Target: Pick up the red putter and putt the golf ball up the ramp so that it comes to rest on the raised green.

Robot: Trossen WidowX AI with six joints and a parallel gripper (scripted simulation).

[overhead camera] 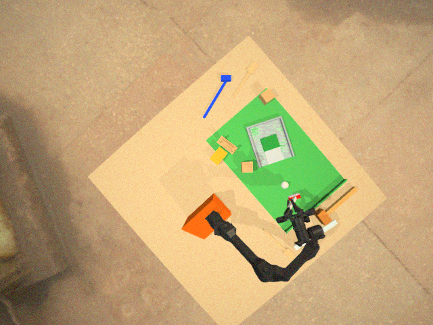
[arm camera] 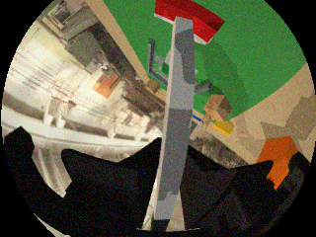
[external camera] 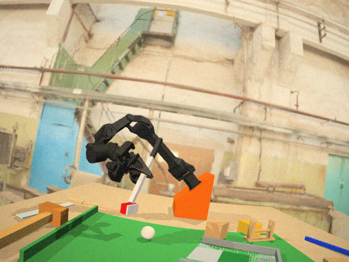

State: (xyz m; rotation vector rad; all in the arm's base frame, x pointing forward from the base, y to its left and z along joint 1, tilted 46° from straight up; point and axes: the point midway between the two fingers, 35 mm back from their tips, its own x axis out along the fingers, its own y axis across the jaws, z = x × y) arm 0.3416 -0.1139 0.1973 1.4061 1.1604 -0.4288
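Right now my gripper tip is 60 mm short of the white golf ball, 10 mm to the right of it and 170 mm above it. From my gripper tip the other things lie so: green mat: 120 mm ahead, 150 mm to the left, 190 mm below; then small wooden rack: 30 mm behind, 420 mm to the left, 160 mm below; then white bar: 350 mm to the right, 190 mm below.
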